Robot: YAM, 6 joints.
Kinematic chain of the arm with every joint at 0, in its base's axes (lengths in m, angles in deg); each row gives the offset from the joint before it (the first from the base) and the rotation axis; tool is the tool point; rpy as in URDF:
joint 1: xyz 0 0 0.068 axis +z
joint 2: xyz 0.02 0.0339 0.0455 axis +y
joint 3: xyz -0.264 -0.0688 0 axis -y
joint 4: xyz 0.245 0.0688 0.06 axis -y
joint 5: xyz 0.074 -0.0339 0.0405 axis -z
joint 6: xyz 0.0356 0 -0.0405 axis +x
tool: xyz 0 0 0 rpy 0 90 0
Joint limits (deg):
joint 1: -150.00..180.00
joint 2: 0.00..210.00
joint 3: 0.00..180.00
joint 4: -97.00..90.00
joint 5: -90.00..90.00
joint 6: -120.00..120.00
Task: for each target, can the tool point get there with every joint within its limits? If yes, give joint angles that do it. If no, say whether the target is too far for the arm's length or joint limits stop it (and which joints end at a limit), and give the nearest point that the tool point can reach.
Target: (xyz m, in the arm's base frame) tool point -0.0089 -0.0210 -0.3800
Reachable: no: joint limits stop it (at a limit: joint 2) | nearest point -0.0222 -0.0524 -0.3254 | short by 0.064 m
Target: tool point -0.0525 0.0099 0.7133
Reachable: yes | joints -6.68 73.62 160.44 -22.55 -5.99 44.69
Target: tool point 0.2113 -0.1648 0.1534
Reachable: yes | joints -37.06 84.22 39.32 -12.71 6.69 -40.97
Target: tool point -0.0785 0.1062 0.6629
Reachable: yes | joints 111.98 76.13 121.73 15.14 -68.17 33.90
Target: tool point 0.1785 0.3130 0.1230
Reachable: yes | joints 55.56 111.40 60.37 -12.27 -56.74 90.40
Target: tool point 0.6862 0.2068 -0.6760
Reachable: no: too far | nearest point 0.4390 0.1323 -0.3133 | short by 0.445 m
